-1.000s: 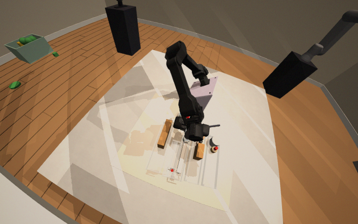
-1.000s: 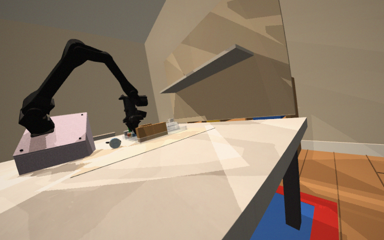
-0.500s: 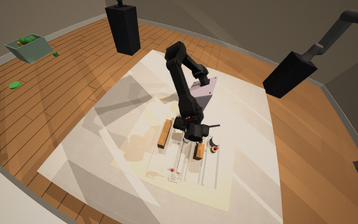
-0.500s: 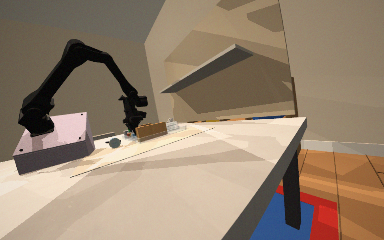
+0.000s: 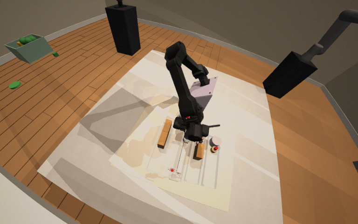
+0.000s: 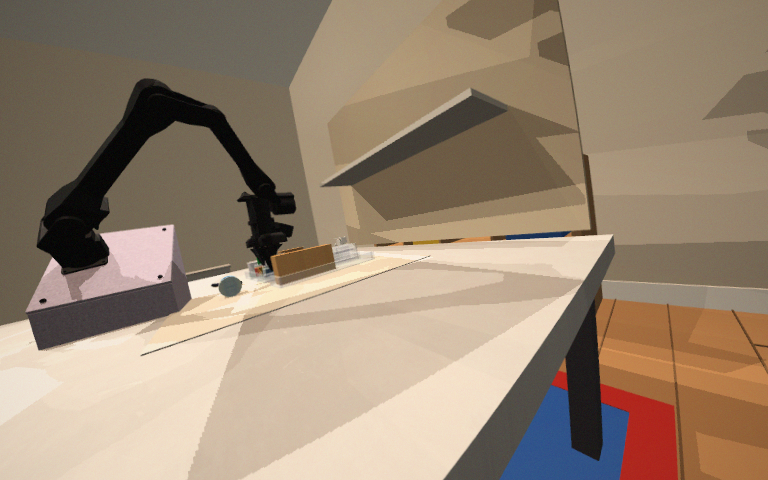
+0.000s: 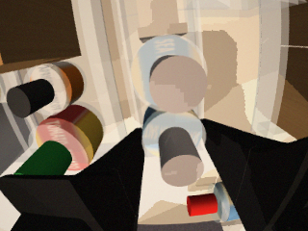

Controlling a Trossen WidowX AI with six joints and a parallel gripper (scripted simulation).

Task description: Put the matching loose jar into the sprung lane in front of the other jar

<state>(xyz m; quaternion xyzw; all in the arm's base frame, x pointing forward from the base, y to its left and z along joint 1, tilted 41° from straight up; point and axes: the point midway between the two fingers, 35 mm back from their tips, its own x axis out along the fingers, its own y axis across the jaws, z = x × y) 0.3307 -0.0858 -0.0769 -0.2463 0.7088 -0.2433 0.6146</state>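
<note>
Now: the clear-walled lane 14 cm ahead of my gripper tip, 2 cm to the right of it and 1 cm below it. The rest, counted from my gripper tip: black rod: 14 cm to the left, 10 cm behind, 2 cm below; then red-marked part: 23 cm ahead, 4 cm above, 3 cm to the right.
</note>
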